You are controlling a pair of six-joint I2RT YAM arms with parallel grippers.
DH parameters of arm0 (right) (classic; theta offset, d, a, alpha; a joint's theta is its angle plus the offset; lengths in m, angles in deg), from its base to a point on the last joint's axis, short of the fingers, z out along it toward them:
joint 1: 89.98 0.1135 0.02 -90
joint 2: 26.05 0 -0.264 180
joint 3: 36.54 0 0.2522 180
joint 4: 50.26 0 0.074 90
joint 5: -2.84 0 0 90
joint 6: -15.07 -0.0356 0 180
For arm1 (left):
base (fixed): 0 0 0 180
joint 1: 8.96 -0.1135 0.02 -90
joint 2: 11.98 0 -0.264 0
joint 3: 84.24 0 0.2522 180
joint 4: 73.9 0 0.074 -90
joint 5: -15.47 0 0 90
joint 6: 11.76 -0.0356 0 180
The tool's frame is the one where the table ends.
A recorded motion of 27 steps. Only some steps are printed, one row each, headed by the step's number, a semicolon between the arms.
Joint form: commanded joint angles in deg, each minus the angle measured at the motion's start. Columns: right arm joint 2, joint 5, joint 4, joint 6, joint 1, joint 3; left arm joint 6, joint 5, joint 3, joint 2, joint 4, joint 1.
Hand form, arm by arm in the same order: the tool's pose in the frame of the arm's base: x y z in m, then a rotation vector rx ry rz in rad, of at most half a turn. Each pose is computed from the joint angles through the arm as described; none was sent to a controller.
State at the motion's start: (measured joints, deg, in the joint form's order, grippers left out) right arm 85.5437 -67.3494 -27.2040 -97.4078 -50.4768 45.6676; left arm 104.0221 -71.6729 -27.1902 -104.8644 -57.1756 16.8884
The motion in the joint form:
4: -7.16 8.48 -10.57 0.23 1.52 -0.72; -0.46 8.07 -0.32 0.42 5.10 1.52
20: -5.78 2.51 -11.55 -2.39 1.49 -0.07; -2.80 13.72 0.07 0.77 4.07 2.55
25: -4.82 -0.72 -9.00 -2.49 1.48 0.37; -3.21 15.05 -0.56 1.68 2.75 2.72
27: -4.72 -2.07 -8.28 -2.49 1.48 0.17; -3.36 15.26 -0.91 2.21 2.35 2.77
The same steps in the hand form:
4: 0.2936 0.2778 0.2098 -0.6786 2.2484 1.1298; 0.2584 -0.1414 0.1380 0.1215 2.6579 -0.5713
20: 0.3008 0.2794 0.2046 -0.5625 2.2722 1.0420; 0.2565 -0.1503 0.1433 0.2430 2.6316 -0.6988
25: 0.3024 0.2782 0.1963 -0.5236 2.3291 0.9637; 0.2547 -0.1512 0.1463 0.2696 2.6029 -0.7359
27: 0.3021 0.2769 0.1933 -0.5091 2.3467 0.9314; 0.2535 -0.1509 0.1477 0.2769 2.5920 -0.7432

